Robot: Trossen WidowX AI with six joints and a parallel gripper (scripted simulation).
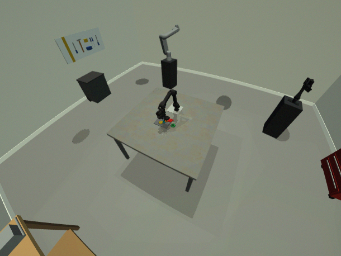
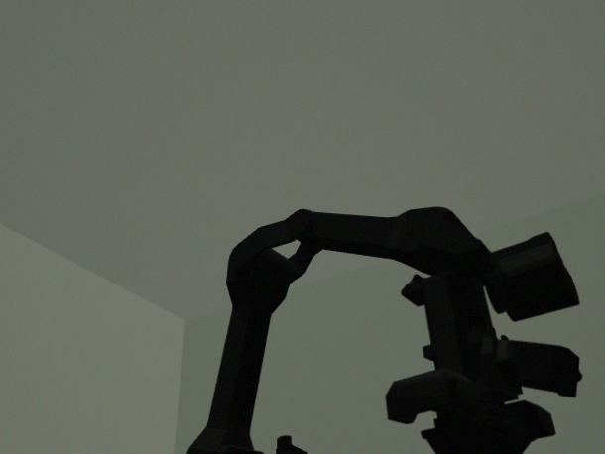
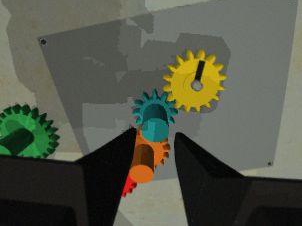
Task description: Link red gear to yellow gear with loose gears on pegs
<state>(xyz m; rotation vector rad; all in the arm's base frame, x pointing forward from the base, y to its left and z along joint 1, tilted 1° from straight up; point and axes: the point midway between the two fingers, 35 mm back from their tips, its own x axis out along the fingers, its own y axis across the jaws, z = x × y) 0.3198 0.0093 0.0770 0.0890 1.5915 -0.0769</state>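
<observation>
The small teal gear lies 3 cm below my gripper tip. Round my gripper tip: yellow gear: 3 cm ahead, 3 cm to the right, 3 cm below; orange gear: 4 cm behind, 1 cm to the left, 3 cm below; red gear: 8 cm behind, 5 cm to the left, 3 cm below.
</observation>
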